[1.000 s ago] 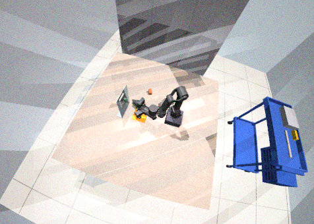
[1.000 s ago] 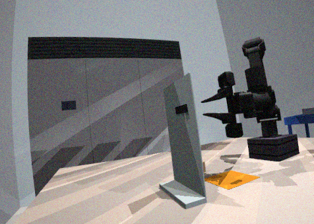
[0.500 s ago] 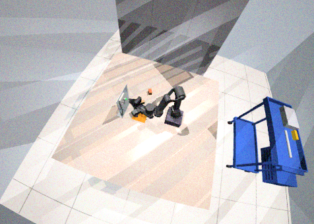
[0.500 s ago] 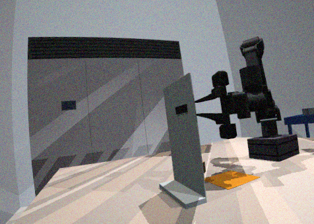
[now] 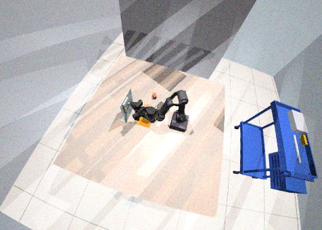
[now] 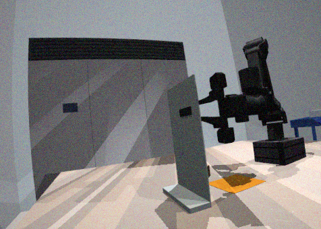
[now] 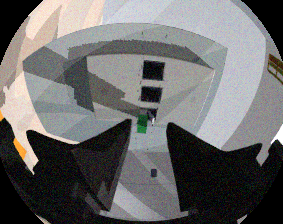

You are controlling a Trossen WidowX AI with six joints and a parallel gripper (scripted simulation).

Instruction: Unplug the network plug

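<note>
Now: the network plug 1 cm ahead of my gripper tip. Round my gripper tip: orange marked square: 22 cm below, 11 cm behind, 1 cm to the left; grey panel: 8 cm below, 4 cm ahead, 1 cm to the left.
</note>
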